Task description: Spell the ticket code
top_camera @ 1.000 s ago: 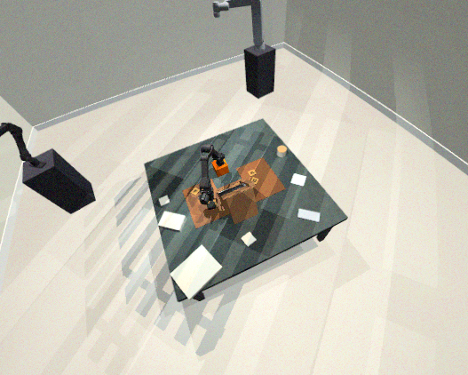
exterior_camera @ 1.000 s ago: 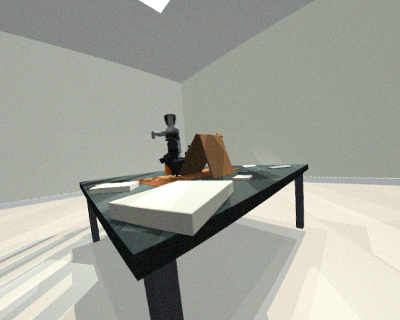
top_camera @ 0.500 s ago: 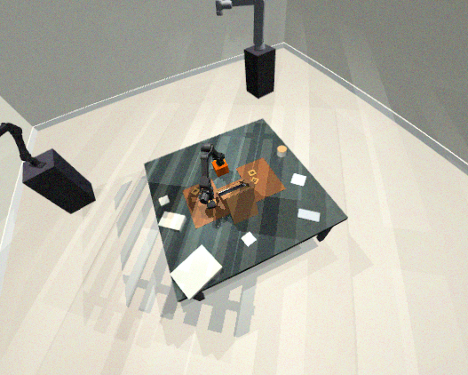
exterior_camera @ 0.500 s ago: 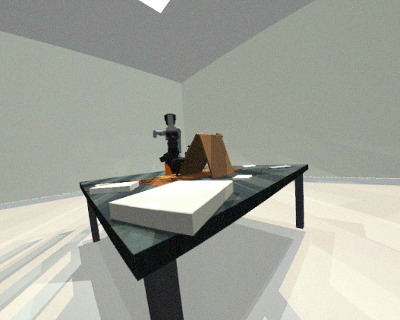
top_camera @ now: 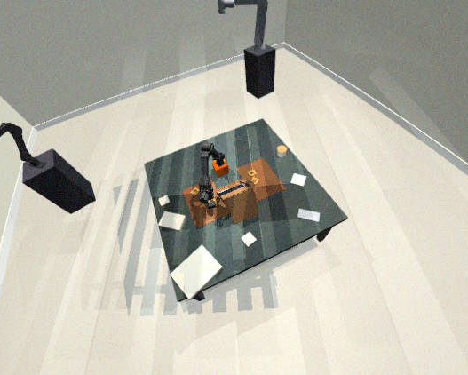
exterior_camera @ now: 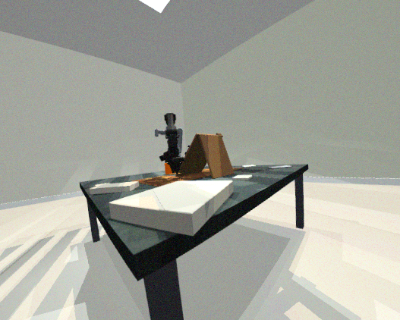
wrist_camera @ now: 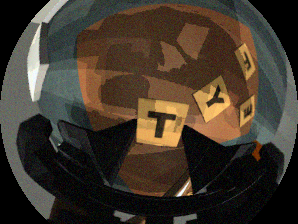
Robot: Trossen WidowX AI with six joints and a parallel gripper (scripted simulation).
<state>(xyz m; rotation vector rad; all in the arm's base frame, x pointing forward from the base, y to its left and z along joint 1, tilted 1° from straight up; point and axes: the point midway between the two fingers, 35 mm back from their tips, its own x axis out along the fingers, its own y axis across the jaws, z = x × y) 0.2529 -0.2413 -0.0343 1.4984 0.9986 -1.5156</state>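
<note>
My gripper tip is now 120 mm to the right of the white ticket, 60 mm below it and 10 mm short of it. Round my gripper tip: yellow letter tile: 400 mm to the left, 30 mm below, 20 mm ahead; then flat white slab: 340 mm to the right, 60 mm behind, 20 mm below; then mat: 210 mm to the left, 50 mm behind, 30 mm below.
</note>
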